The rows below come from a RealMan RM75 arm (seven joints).
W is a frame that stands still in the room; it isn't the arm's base.
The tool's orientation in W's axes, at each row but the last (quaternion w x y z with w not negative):
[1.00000 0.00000 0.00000 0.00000]
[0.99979 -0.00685 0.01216 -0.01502]
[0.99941 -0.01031 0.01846 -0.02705]
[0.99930 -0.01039 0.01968 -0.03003]
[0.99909 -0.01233 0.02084 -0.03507]
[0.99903 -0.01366 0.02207 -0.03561]
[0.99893 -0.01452 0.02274 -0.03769]
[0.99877 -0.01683 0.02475 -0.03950]
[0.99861 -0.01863 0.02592 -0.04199]
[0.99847 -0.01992 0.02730 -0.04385]
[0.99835 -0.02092 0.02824 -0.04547]
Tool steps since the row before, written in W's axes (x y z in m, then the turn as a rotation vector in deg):
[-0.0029 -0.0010 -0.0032 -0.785 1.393 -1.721]
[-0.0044 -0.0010 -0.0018 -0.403 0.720 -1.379]
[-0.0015 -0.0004 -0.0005 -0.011 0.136 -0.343]
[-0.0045 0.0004 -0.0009 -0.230 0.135 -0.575]
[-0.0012 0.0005 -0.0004 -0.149 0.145 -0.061]
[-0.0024 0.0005 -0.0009 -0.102 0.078 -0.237]
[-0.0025 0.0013 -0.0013 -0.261 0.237 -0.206]
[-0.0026 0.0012 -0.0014 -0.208 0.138 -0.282]
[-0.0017 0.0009 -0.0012 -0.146 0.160 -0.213]
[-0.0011 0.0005 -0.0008 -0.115 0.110 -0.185]
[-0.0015 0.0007 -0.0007 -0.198 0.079 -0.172]
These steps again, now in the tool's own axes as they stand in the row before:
[-0.0029 -0.0010 -0.0032 -0.785 1.393 -1.721]
[-0.0043 -0.0011 -0.0019 -0.391 0.727 -1.379]
[-0.0015 -0.0005 -0.0006 -0.006 0.143 -0.340]
[-0.0045 0.0002 -0.0011 -0.215 0.134 -0.581]
[-0.0012 0.0004 -0.0004 -0.156 0.136 -0.064]
[-0.0024 0.0004 -0.0010 -0.097 0.077 -0.239]
[-0.0025 0.0011 -0.0014 -0.269 0.223 -0.211]
[-0.0026 0.0010 -0.0015 -0.205 0.131 -0.288]
[-0.0017 0.0008 -0.0013 -0.148 0.156 -0.215]
[-0.0011 0.0004 -0.0008 -0.114 0.107 -0.187]
[-0.0015 0.0006 -0.0008 -0.195 0.068 -0.180]

